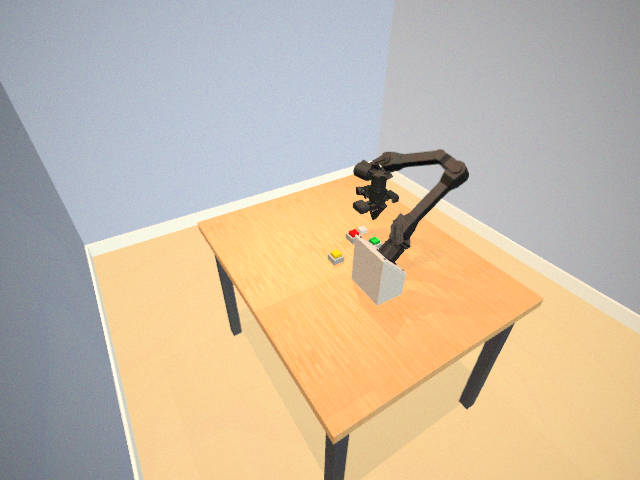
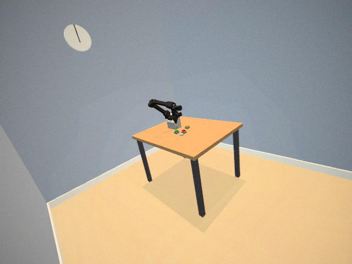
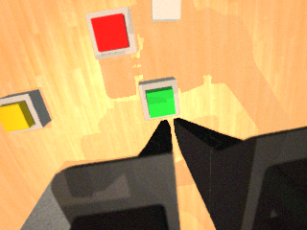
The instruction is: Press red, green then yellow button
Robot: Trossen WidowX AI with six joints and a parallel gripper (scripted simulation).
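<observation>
Right now the green button is 2 cm behind my gripper tip and 10 cm below it. The rest, counted from my gripper tip: red button 7 cm ahead, 4 cm to the left, 10 cm below; then yellow button 1 cm behind, 18 cm to the left, 10 cm below; then small white block 9 cm ahead, 2 cm to the right, 12 cm below.
</observation>
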